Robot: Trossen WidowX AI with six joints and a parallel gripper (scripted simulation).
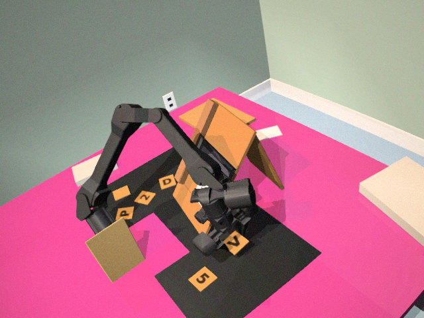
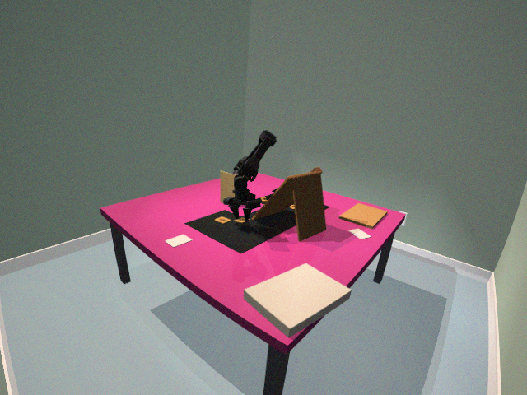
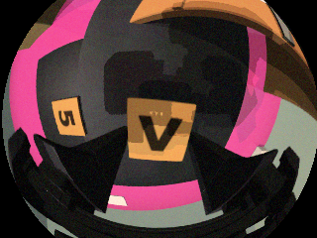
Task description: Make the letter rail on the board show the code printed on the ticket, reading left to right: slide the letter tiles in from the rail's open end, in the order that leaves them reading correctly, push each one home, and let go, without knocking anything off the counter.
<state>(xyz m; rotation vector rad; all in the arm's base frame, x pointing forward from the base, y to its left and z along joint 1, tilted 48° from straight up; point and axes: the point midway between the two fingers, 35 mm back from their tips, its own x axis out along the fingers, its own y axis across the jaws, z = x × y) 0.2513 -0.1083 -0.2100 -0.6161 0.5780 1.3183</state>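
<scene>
My gripper tip is now 190 mm to the right of the white ticket, 50 mm below it and 50 mm short of it. From my gripper tip the other things lie so: white block: 750 mm to the left, 120 mm behind, 30 mm below; orange flat panel: 590 mm to the left, 420 mm ahead, 30 mm below; black mat: 220 mm to the left, 50 mm behind, 40 mm below.
</scene>
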